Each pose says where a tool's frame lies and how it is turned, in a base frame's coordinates. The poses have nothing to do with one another.
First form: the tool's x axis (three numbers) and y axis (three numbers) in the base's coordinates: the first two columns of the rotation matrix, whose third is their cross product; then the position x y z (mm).
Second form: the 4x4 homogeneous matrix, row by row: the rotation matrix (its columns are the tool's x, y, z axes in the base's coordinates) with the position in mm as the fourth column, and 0 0 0 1 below. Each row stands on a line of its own. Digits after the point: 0 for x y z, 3 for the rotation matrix.
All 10 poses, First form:
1: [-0.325 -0.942 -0.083 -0.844 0.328 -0.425 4 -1 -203]
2: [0.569 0.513 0.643 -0.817 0.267 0.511 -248 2 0]
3: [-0.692 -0.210 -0.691 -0.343 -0.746 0.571 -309 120 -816]
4: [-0.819 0.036 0.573 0.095 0.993 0.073 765 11 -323]
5: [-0.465 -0.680 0.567 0.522 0.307 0.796 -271 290 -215]
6: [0.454 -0.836 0.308 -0.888 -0.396 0.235 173 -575 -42]
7: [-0.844 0.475 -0.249 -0.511 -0.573 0.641 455 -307 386]
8: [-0.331 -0.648 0.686 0.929 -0.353 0.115 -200 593 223]
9: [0.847 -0.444 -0.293 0.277 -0.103 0.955 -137 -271 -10]
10: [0.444 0.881 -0.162 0.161 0.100 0.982 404 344 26]
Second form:
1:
-0.325 -0.844 0.428 4
-0.942 0.328 -0.068 -1
-0.083 -0.425 -0.902 -203
0 0 0 1

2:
0.569 -0.817 0.090 -248
0.513 0.267 -0.816 2
0.643 0.511 0.571 0
0 0 0 1

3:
-0.692 -0.343 -0.635 -309
-0.210 -0.746 0.632 120
-0.691 0.571 0.444 -816
0 0 0 1

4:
-0.819 0.095 -0.566 765
0.036 0.993 0.114 11
0.573 0.073 -0.817 -323
0 0 0 1

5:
-0.465 0.522 -0.715 -271
-0.680 0.307 0.666 290
0.567 0.796 0.212 -215
0 0 0 1

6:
0.454 -0.888 -0.074 173
-0.836 -0.396 -0.380 -575
0.308 0.235 -0.922 -42
0 0 0 1

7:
-0.844 -0.511 0.162 455
0.475 -0.573 0.668 -307
-0.249 0.641 0.726 386
0 0 0 1

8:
-0.331 0.929 0.168 -200
-0.648 -0.353 0.675 593
0.686 0.115 0.719 223
0 0 0 1

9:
0.847 0.277 -0.454 -137
-0.444 -0.103 -0.890 -271
-0.293 0.955 0.036 -10
0 0 0 1

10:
0.444 0.161 0.881 404
0.881 0.100 -0.462 344
-0.162 0.982 -0.097 26
0 0 0 1

